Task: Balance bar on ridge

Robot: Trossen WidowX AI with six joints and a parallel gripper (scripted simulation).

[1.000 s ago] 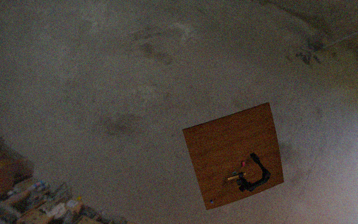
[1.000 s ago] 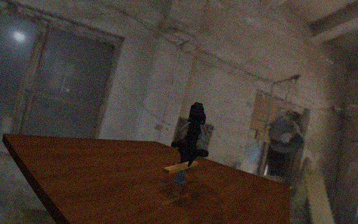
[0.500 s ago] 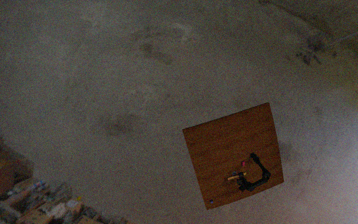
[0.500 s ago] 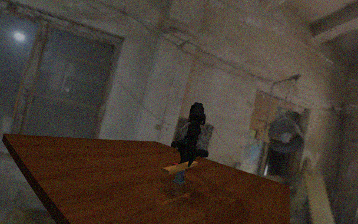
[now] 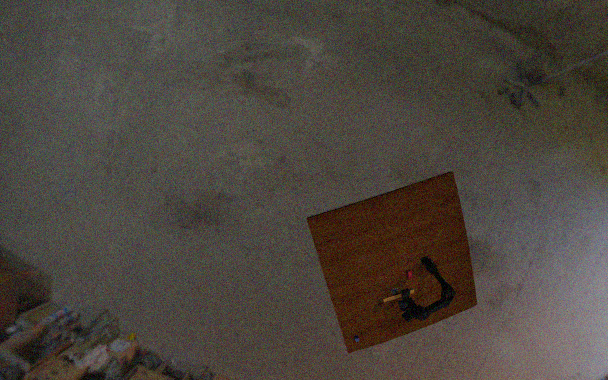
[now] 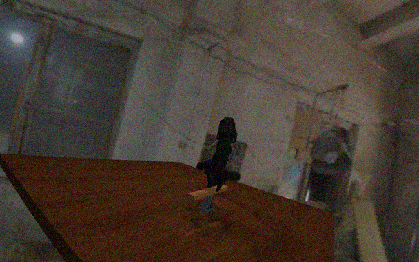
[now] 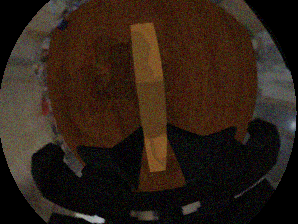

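The flat yellow bar lies 30 mm ahead of my gripper tip. Also, from my gripper tip: small red block (120 mm behind, 110 mm to the right, 60 mm below); tiny purple thing (450 mm ahead, 330 mm to the left, 60 mm below).
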